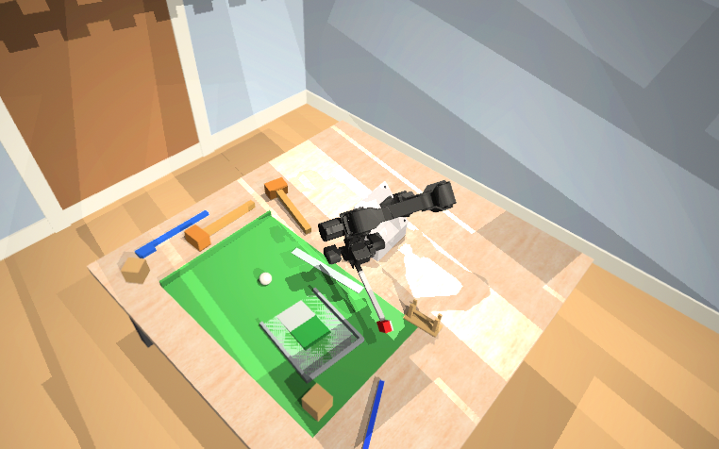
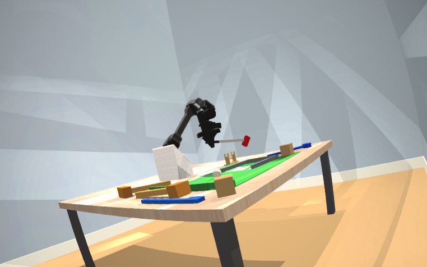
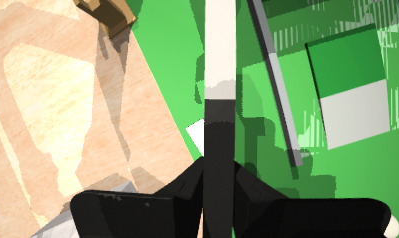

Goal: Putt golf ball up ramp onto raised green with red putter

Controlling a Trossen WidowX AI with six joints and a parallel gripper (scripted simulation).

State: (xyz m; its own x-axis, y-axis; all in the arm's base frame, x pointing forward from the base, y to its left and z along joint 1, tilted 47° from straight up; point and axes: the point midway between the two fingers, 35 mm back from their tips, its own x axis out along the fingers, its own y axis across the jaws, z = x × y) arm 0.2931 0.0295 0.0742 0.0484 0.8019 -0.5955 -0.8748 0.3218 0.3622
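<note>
My gripper tip is now 13 cm to the left of the white bar, 13 cm above it and 1 cm past it. From my gripper tip the other things lie so: green mat: 18 cm ahead, 14 cm to the right, 14 cm below; blue putter: 34 cm ahead, 33 cm to the left, 12 cm below; white golf ball: 25 cm to the right, 16 cm ahead, 11 cm below.
</note>
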